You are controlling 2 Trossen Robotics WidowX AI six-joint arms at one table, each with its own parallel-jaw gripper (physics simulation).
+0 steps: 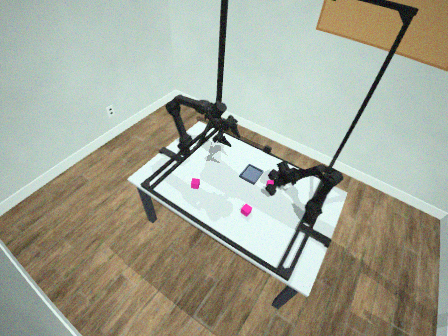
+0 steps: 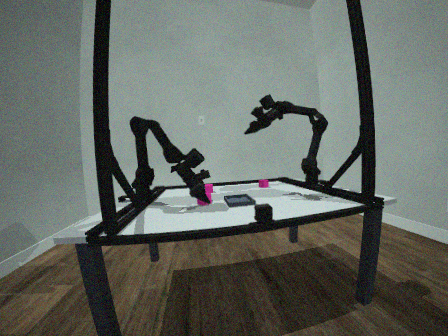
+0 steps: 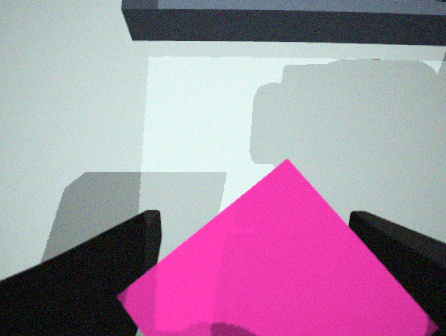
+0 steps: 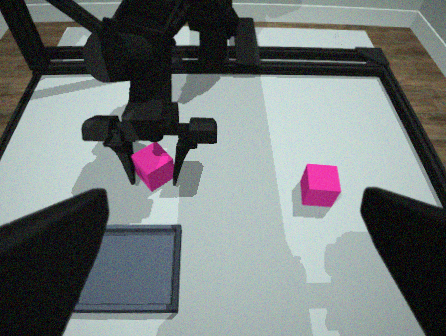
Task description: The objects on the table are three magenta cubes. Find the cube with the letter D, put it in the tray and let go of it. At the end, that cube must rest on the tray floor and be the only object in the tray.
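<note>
Three magenta cubes lie on the white table. My left gripper is down at the table, its fingers closed against both sides of one cube, which is turned cornerwise just beside the empty grey tray. I can read no letter on any cube. A second cube and a third cube stand apart. My right gripper is open and empty, high above the table.
A black frame runs around the table edge, with tall posts. A small black box sits on the frame rail near the tray.
</note>
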